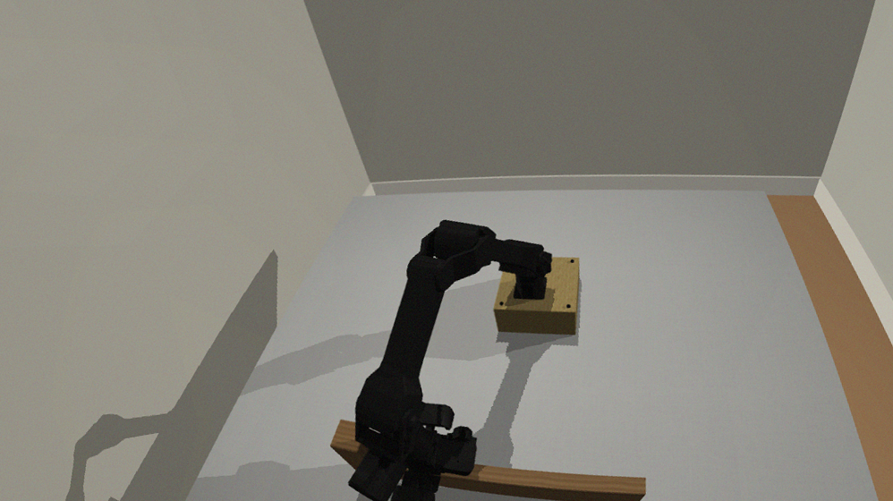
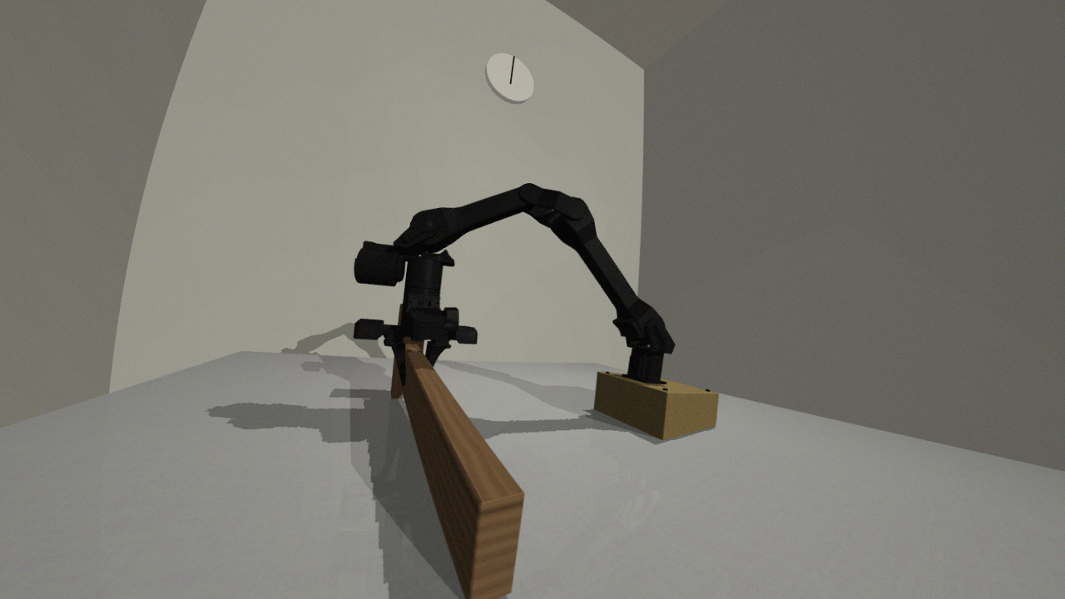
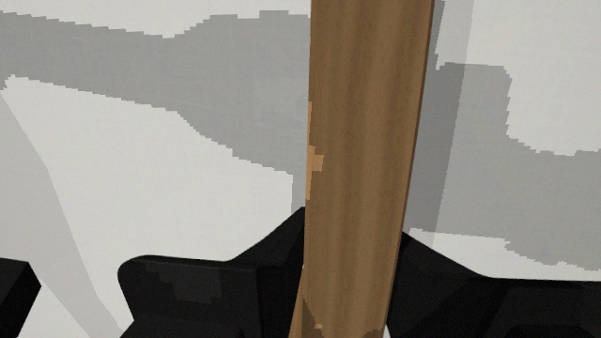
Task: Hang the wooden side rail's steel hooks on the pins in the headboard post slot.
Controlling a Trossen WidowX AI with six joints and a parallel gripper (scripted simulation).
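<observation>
My gripper tip is 11 cm to the left of the wooden headboard post and 4 cm below it.
</observation>
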